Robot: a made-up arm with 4 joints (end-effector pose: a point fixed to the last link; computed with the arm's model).
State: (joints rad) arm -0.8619 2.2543 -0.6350 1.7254
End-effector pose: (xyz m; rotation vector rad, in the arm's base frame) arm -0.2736 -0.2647 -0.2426 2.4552 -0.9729 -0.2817
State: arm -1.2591 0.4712 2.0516 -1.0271
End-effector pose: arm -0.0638 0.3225 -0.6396 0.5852 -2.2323 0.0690
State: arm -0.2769 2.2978 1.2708 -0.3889
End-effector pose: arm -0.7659 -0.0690 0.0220 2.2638 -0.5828 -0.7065
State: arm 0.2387 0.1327 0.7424 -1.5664
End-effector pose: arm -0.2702 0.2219 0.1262 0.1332 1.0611 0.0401
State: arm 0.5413 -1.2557 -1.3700 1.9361
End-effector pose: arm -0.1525 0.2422 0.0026 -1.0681 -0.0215 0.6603
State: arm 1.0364 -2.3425 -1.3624 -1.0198
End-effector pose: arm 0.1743 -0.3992 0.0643 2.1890 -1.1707 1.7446
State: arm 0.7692 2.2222 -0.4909 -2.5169
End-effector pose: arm 0.0054 0.1423 0.5144 -1.1306 -1.2186 -2.3316
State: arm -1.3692 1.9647 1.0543 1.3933
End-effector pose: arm -0.4910 0.3152 -0.7050 -2.0128 1.4769 1.2043
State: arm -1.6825 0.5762 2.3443 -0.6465
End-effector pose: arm 0.3865 0.4574 -0.6203 -0.8330 2.7911 0.0064
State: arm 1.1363 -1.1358 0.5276 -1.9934
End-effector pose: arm -0.3149 -0.0421 0.1657 -1.4638 2.2418 -0.2434
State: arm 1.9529 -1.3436 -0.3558 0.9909
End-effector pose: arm 0.0311 0.3673 0.4525 -0.3913 1.1024 1.3773
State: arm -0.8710 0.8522 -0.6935 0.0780
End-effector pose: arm -0.1552 0.0286 0.2746 0.6291 -0.2398 0.5782
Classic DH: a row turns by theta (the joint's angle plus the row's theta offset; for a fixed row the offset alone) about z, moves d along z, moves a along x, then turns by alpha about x. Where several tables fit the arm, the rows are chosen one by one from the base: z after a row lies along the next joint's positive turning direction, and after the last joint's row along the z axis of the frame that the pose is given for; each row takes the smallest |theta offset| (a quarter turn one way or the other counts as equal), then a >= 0, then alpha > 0; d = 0 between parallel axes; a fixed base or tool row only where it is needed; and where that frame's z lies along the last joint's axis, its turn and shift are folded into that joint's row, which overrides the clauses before.
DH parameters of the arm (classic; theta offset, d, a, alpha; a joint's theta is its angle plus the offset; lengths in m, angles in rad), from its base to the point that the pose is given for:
base (fixed): 0 0.0627 0 -1.5708
joint 1: -1.5708 0.0286 0.0013 -1.5708
joint 2: 0 -0.2918 -0.2891 -1.5708
joint 3: 0.3389 0 0.3011 0
joint 4: 1.2319 -0.1911 -0.1032 1.5708
tool (fixed): 3.1416 0.286 0 0

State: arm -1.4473 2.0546 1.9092 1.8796
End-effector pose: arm -0.5775 0.6197 -0.3053 -0.8250 0.6399 1.9511
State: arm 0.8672 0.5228 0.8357 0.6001
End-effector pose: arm -0.4903 0.2102 0.7471 0.2157 -0.5555 -0.4839
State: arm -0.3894 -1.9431 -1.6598 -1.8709
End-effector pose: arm -0.1825 -0.4509 -0.0301 0.9845 1.7718 -2.4000
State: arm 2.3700 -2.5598 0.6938 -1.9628
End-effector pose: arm 0.1908 -0.2126 0.2202 2.4557 -0.8361 -1.5073
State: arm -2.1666 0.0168 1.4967 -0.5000
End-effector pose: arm 0.5306 0.2218 -0.5036 -0.0218 3.1198 -0.0145
